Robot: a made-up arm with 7 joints.
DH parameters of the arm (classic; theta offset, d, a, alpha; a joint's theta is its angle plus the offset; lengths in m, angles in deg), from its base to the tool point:
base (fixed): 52.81 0 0.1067 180
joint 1: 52.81 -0.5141 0.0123 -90
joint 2: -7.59 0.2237 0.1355 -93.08
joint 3: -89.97 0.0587 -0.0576 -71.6
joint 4: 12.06 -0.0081 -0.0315 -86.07
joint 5: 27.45 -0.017 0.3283 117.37
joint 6: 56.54 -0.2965 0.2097 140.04
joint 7: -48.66 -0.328 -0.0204 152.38
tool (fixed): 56.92 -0.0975 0 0
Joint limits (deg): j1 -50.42..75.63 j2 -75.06..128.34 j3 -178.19..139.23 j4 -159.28..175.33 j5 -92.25..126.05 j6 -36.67..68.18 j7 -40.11..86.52
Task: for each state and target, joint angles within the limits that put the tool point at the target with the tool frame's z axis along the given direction. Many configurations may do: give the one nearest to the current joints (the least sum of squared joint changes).
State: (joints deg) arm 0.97 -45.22 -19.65 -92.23 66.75 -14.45 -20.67
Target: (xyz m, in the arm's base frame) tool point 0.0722 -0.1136 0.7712 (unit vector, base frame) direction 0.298 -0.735 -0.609
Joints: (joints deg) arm 15.31 -69.68 -41.60 -90.92 30.53 -1.44 19.64
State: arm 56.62 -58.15 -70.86 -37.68 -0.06 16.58 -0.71
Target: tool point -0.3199 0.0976 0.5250 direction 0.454 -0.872 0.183
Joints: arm 62.01 -33.90 -29.60 -63.12 46.41 12.02 -40.11
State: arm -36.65 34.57 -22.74 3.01 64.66 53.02 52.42
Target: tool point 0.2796 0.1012 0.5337 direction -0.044 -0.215 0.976
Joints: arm -41.07 47.44 -57.15 -17.60 36.47 68.18 46.25
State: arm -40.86 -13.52 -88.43 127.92 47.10 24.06 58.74
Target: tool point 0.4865 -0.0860 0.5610 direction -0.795 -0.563 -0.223
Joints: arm 2.96 -9.06 -123.53 105.50 86.72 47.61 31.97
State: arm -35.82 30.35 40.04 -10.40 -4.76 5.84 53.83
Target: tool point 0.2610 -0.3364 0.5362 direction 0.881 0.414 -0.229
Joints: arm -21.18 3.08 -8.56 -52.09 -2.79 10.93 69.45
